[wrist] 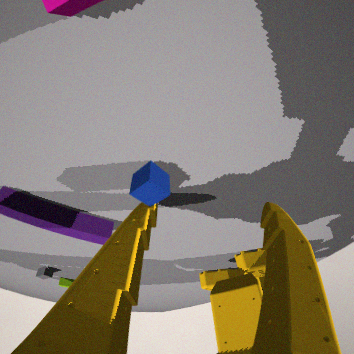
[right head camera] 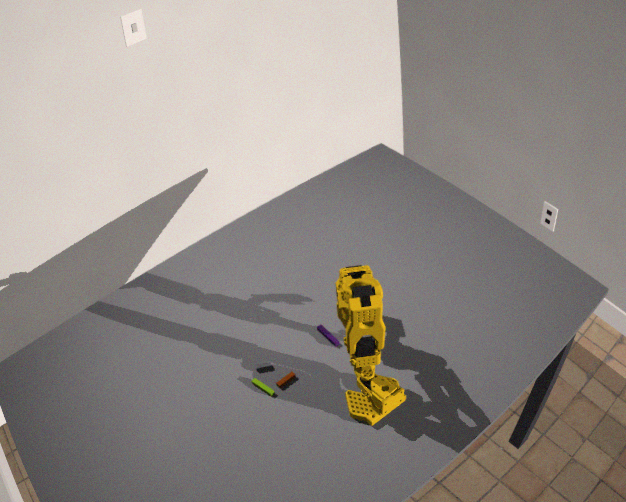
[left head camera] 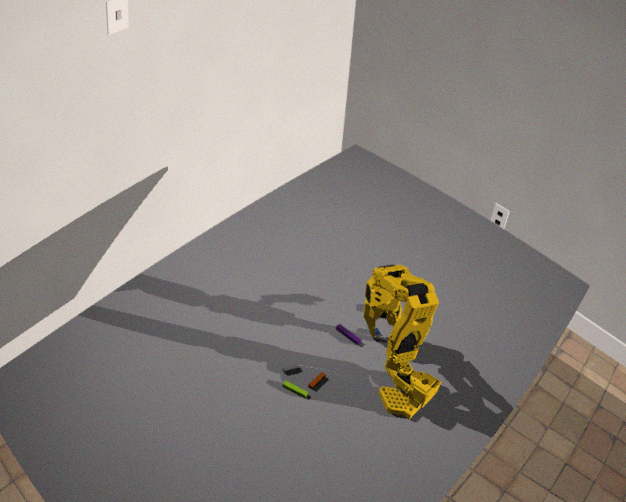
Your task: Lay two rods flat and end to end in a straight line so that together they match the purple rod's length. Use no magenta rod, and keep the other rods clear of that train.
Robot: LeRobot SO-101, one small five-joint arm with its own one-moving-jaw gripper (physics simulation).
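Pixels of known places: hand, its tool point: (wrist: 156, 208) (left head camera: 375, 336); arm's base, origin of its link: (wrist: 235, 264) (right head camera: 367, 395) (left head camera: 398, 390).
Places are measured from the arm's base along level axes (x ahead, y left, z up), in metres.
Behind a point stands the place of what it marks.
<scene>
My gripper (left head camera: 385, 331) {x 0.120, y -0.072, z 0.007 m} (wrist: 210, 205) is open, with a gap between its jaws; the arm hides it in the right head view. A small blue rod (left head camera: 377, 332) {x 0.122, y -0.082, z 0.008 m} (wrist: 150, 183) {x 0.129, y -0.088, z 0.010 m} shows just past the left jaw's tip in the wrist view, not between the jaws. The purple rod (left head camera: 348, 334) {x 0.161, y -0.036, z 0.010 m} (right head camera: 328, 335) {x 0.159, y -0.037, z 0.010 m} (wrist: 95, 227) {x 0.141, y -0.043, z 0.006 m} lies flat beside the gripper. A lime rod (left head camera: 296, 389) {x 0.140, y 0.137, z 0.010 m} (right head camera: 263, 386) {x 0.141, y 0.136, z 0.010 m} (wrist: 65, 282) {x 0.160, y 0.135, z 0.006 m}, an orange rod (left head camera: 317, 381) {x 0.126, y 0.096, z 0.010 m} (right head camera: 285, 379) {x 0.128, y 0.093, z 0.010 m} and a short black rod (left head camera: 292, 371) {x 0.179, y 0.107, z 0.002 m} (right head camera: 265, 369) {x 0.178, y 0.105, z 0.002 m} lie apart from each other, not in one line.
A magenta rod (wrist: 72, 6) shows partly at the top of the wrist view. The arm's base stands on the grey table (left head camera: 209, 444) {x 0.164, y 0.343, z 0.000 m} (right head camera: 182, 444) {x 0.131, y 0.342, z 0.000 m}, right of the orange rod. Walls stand behind the table's two far edges. Long arm shadows cross the table.
</scene>
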